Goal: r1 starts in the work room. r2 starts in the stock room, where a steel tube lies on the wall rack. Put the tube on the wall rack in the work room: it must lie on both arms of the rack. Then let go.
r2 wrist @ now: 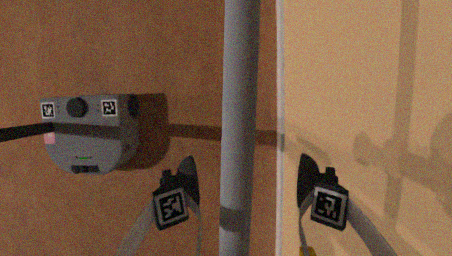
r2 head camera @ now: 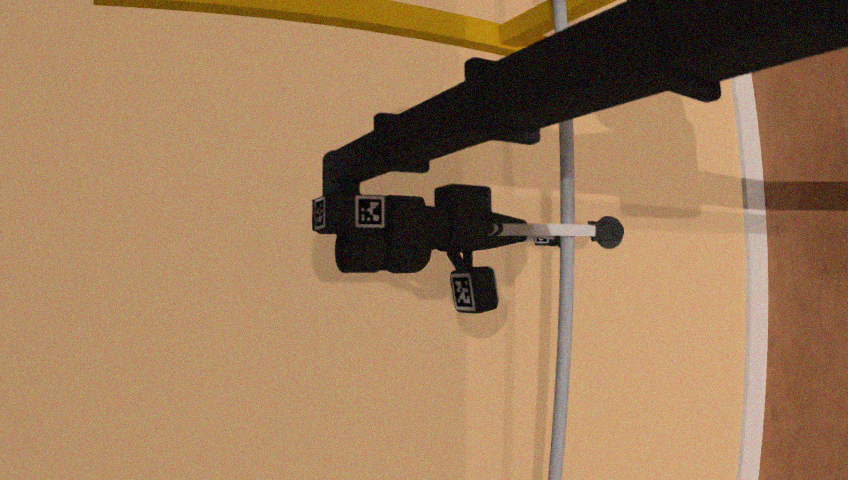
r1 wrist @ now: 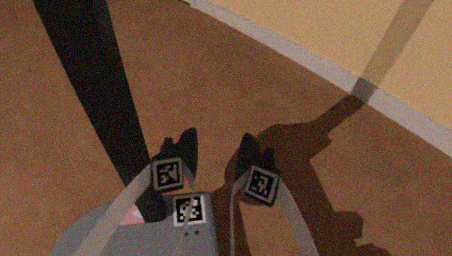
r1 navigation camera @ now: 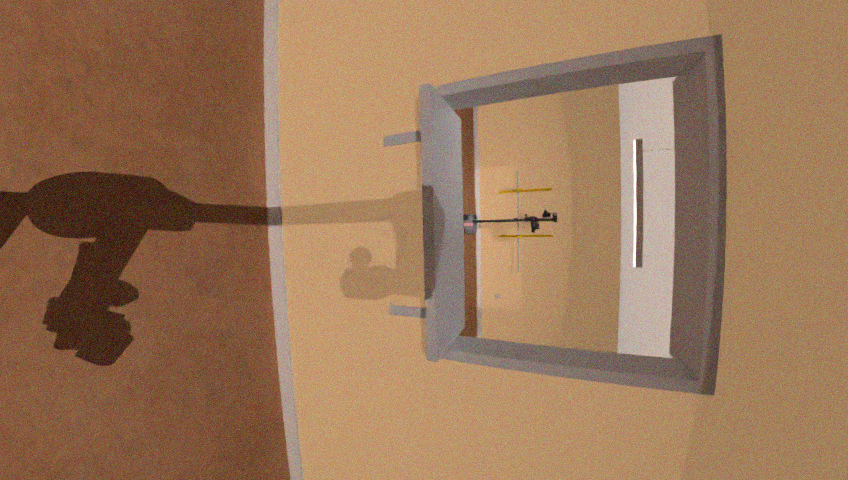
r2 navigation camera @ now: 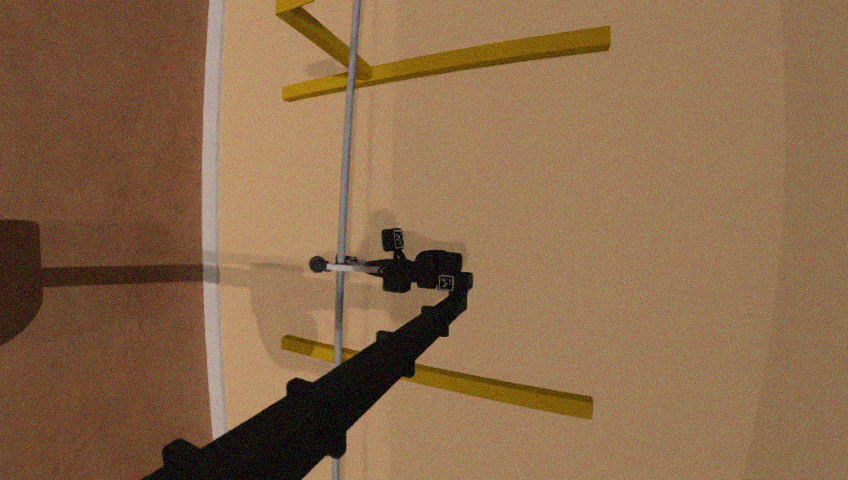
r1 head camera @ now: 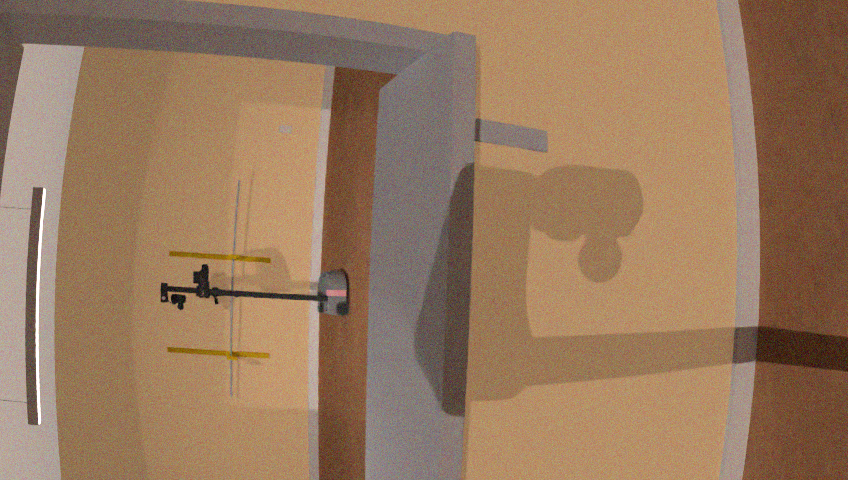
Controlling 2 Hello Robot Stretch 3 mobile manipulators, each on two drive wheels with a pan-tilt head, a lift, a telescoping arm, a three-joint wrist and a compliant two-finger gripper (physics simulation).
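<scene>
The steel tube lies across both yellow arms of the stock room wall rack. The r2 gripper is open, with its fingers on either side of the tube between the two arms. In the r2 wrist view there are gaps between the tube and both fingertips. The r1 gripper is open and holds nothing, above the floor near r1's base. The work room's wall rack does not show in these views.
A grey-framed wall opening with a ledge separates the rooms; brackets stick out below it. Through it r2 stands before the rack. r2's black arm passes in front of the tube.
</scene>
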